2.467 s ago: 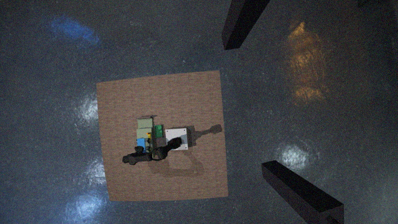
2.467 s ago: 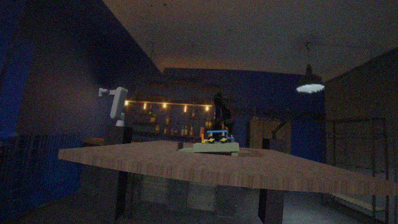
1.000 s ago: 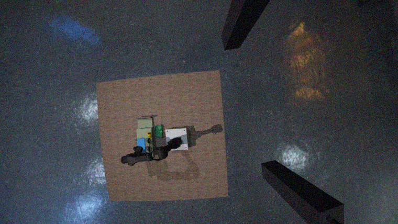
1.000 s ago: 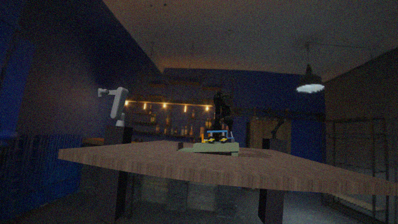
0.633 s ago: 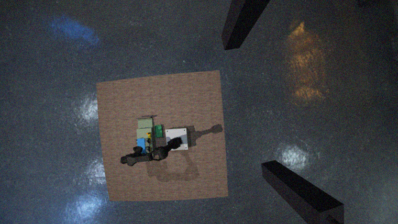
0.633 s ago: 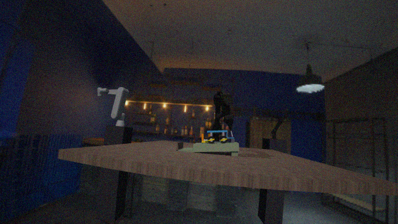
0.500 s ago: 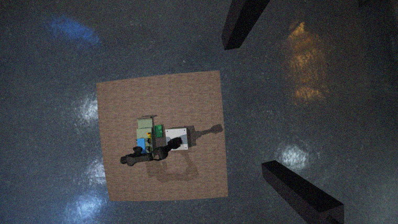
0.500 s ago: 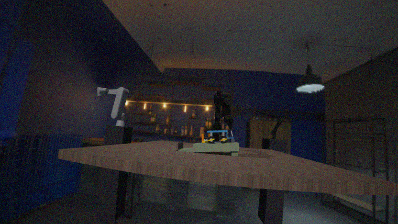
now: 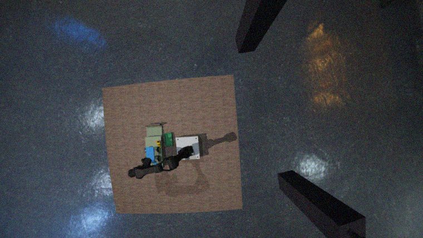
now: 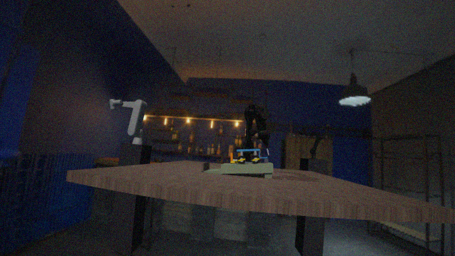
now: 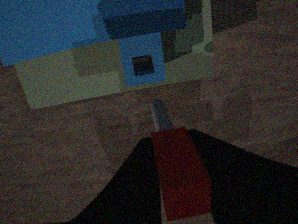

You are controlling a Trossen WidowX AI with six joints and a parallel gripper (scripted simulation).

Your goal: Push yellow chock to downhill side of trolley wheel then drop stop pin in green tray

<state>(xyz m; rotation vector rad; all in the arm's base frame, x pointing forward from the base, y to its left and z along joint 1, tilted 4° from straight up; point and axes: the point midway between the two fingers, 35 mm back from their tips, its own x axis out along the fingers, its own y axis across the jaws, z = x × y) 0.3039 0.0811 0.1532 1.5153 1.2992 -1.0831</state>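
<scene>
The green tray lies 20 cm to the right of my gripper tip, 18 cm below it and 13 cm behind it. Round my gripper tip: blue trolley: 11 cm to the right, 6 cm below, 1 cm ahead; then ramp: 13 cm below, 11 cm to the right, 1 cm ahead; then stop pin: right at my gripper tip.
</scene>
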